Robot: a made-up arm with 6 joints.
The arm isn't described. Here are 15 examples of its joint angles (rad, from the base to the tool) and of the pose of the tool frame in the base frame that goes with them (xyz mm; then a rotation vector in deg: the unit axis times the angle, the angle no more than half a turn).
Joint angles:
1: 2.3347 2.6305 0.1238 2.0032 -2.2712 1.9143
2: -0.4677 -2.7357 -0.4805 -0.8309 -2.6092 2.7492
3: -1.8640 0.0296 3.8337 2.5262 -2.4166 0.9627
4: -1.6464 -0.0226 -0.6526 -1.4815 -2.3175 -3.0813
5: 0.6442 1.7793 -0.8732 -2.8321 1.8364 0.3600
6: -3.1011 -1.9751 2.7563 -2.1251 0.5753 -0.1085
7: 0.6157 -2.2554 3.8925 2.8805 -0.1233 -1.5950
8: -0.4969 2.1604 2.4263 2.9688 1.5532 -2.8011
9: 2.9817 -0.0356 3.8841 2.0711 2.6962 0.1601
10: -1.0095 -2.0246 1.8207 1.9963 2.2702 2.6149
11: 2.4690 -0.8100 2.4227 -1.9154 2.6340 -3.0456
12: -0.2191 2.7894 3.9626 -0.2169 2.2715 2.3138
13: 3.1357 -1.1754 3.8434 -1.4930 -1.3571 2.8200
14: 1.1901 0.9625 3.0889 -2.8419 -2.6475 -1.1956
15: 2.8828 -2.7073 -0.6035 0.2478 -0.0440 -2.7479
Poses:
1: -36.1 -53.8 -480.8 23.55 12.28 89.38
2: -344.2 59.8 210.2 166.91 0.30 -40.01
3: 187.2 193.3 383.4 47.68 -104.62 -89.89
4: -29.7 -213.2 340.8 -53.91 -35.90 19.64
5: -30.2 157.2 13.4 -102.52 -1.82 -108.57
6: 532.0 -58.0 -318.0 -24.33 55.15 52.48
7: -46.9 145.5 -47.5 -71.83 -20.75 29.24
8: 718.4 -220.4 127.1 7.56 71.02 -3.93
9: 185.1 -103.2 324.0 -25.07 -92.47 -84.65
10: -269.7 546.1 -303.6 -75.17 -39.96 -21.63
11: 532.1 -489.0 659.4 57.56 60.85 104.77
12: 293.3 -216.4 175.4 -23.34 61.90 157.89
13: 436.3 9.2 2.7 10.55 9.88 -89.47
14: -60.5 237.0 853.9 -109.26 8.94 122.97
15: 439.5 35.1 159.6 -41.24 -55.63 -32.28
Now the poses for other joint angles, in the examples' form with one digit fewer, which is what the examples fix.
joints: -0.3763 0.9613 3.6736 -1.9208 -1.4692 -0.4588
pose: 84 22 792 -40.6 -13.6 83.9
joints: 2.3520 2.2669 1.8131 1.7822 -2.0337 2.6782
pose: -554 513 -75 99.0 5.0 36.5
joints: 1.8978 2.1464 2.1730 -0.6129 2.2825 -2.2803
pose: -128 762 -71 -100.4 3.8 -59.0
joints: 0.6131 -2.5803 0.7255 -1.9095 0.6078 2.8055
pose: -554 -329 -52 77.4 -118.4 -52.0
